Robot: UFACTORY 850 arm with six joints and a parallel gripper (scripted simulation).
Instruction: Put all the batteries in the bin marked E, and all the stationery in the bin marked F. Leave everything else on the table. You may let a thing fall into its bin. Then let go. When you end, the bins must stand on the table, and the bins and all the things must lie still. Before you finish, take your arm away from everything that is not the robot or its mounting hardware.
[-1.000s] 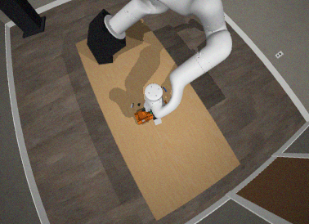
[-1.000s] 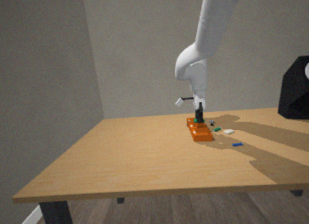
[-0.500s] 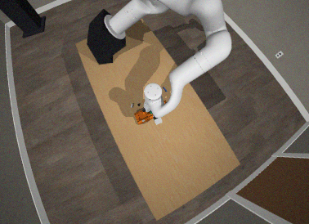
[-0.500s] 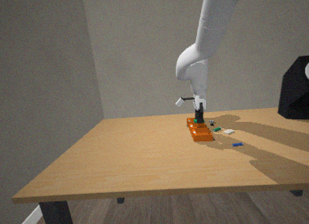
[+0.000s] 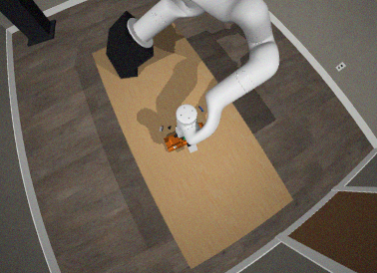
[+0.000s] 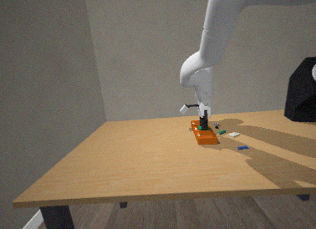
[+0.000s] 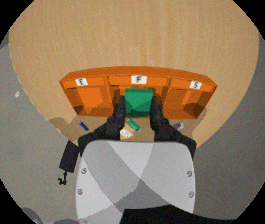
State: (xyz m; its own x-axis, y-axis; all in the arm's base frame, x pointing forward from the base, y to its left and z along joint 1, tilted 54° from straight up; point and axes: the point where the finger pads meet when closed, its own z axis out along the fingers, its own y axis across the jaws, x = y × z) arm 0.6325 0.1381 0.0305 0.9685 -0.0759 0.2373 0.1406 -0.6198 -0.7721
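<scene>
Right now my hand is 20 mm above the green block. Also, from my hand: small black thing 80 mm to the right, 80 mm behind, 40 mm below; then green battery 90 mm behind, 40 mm below, 10 mm to the right; then orange bin tray 30 mm below, 10 mm ahead.
</scene>
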